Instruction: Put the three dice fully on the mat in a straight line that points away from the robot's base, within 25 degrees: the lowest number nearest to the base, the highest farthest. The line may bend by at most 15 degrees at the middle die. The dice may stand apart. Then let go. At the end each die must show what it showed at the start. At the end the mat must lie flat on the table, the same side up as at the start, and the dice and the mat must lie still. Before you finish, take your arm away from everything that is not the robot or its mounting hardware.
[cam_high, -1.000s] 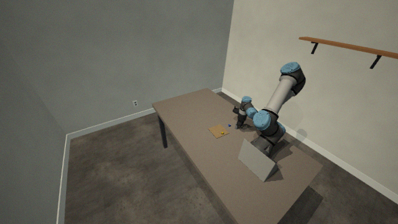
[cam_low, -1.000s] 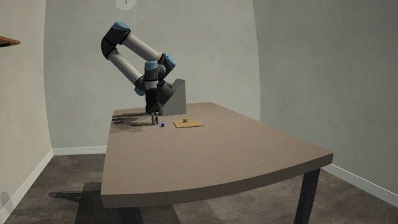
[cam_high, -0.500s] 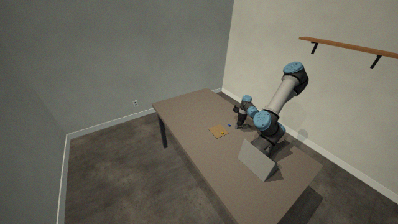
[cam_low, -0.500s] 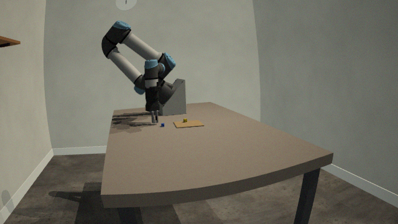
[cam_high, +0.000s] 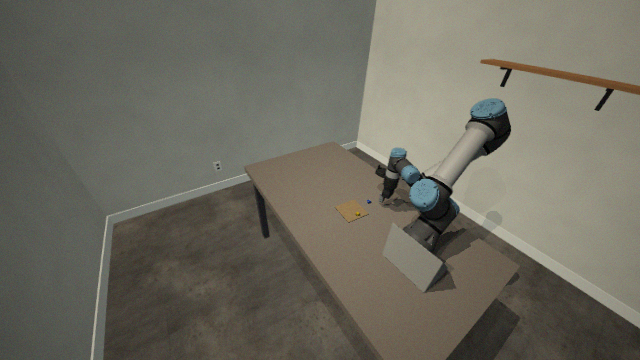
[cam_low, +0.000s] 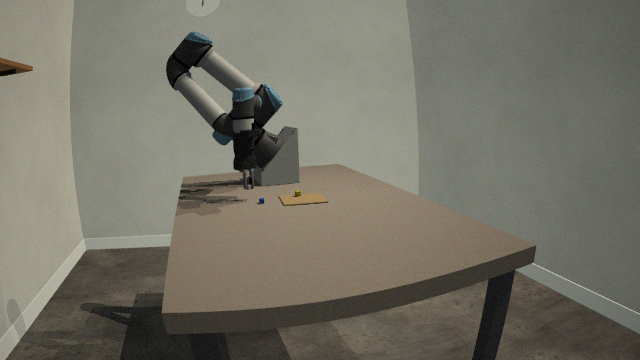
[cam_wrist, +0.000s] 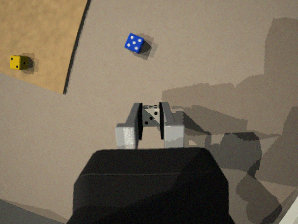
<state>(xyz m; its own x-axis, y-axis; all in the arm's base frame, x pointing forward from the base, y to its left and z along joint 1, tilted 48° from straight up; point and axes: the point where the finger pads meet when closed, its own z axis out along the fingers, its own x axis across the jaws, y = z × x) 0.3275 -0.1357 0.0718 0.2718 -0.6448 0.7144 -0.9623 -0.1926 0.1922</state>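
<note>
Now: the tan mat 60 mm ahead of my hand, 170 mm to the left of it and 60 mm below it. Round my hand: yellow die 20 mm ahead, 170 mm to the left, 50 mm below; then white die 10 mm below; then blue die 60 mm ahead, 30 mm to the left, 50 mm below.
</note>
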